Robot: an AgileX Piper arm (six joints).
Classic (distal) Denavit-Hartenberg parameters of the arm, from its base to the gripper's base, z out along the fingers. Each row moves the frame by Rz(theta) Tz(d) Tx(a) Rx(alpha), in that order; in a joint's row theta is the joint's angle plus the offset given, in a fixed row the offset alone. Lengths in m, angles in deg.
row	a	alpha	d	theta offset
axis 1	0	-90	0.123	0
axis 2	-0.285	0	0	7.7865
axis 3	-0.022	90	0	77.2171
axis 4	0	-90	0.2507	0
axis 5	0	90	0	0
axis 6	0	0	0.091	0
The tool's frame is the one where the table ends.
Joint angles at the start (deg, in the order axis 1, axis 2, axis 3, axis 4, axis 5, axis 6):
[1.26, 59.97, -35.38, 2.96, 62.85, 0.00]
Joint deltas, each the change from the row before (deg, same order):
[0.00, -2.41, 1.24, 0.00, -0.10, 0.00]
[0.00, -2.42, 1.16, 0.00, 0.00, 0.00]
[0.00, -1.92, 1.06, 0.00, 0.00, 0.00]
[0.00, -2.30, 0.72, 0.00, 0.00, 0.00]
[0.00, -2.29, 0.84, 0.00, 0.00, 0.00]
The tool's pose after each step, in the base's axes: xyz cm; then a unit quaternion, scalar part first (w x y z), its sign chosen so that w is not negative. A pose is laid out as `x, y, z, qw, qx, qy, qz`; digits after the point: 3 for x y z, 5 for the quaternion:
13.979, 0.725, 23.384, 0.07666, -0.00094, 0.99675, 0.02465
13.216, 0.709, 23.432, 0.08761, -0.00119, 0.99584, 0.02488
12.584, 0.695, 23.378, 0.09508, -0.00136, 0.99515, 0.02503
11.967, 0.681, 23.537, 0.10879, -0.00168, 0.99374, 0.02531
11.329, 0.667, 23.608, 0.12135, -0.00197, 0.99228, 0.02557

